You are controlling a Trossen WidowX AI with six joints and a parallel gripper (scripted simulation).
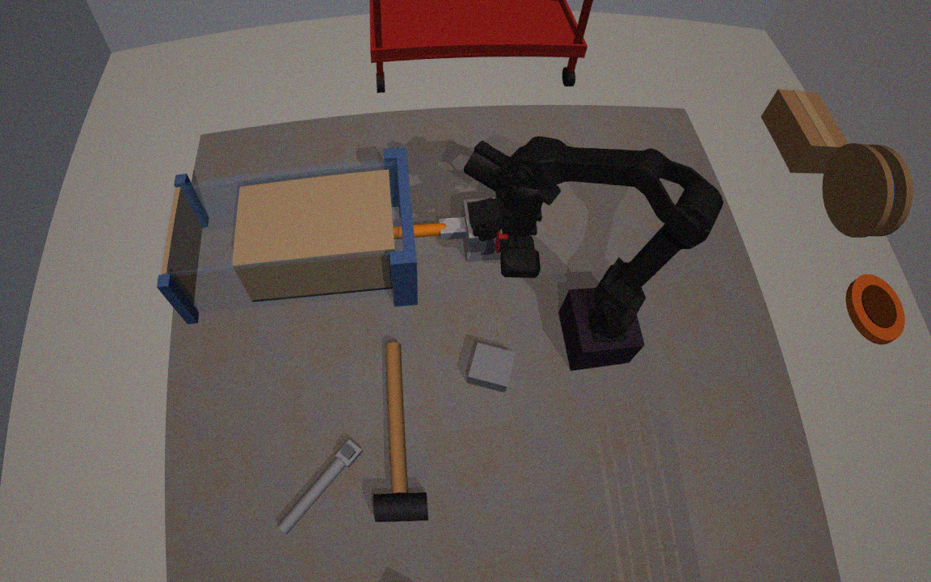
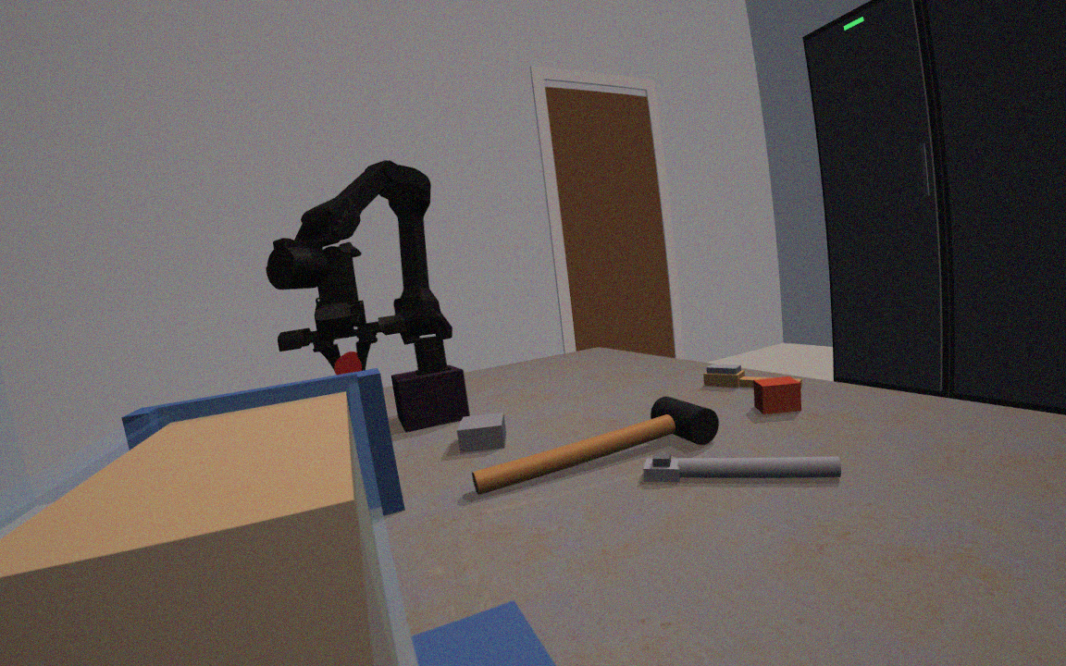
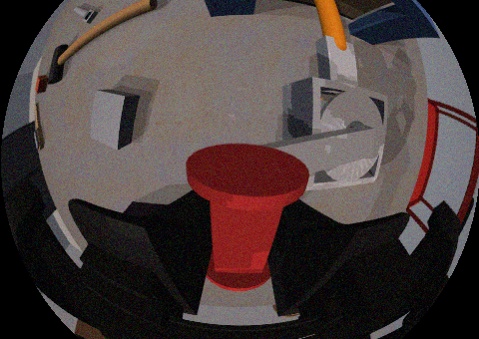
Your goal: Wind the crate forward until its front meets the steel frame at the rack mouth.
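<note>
The winch handle lies 1 cm ahead of my gripper tip, 4 cm to the right of it and 1 cm below it. The rest, counted from my gripper tip: grey winch 1 cm ahead, 11 cm to the right, 8 cm below; red knob 2 cm above; blue steel frame 19 cm ahead, 8 cm to the right, 1 cm below.
</note>
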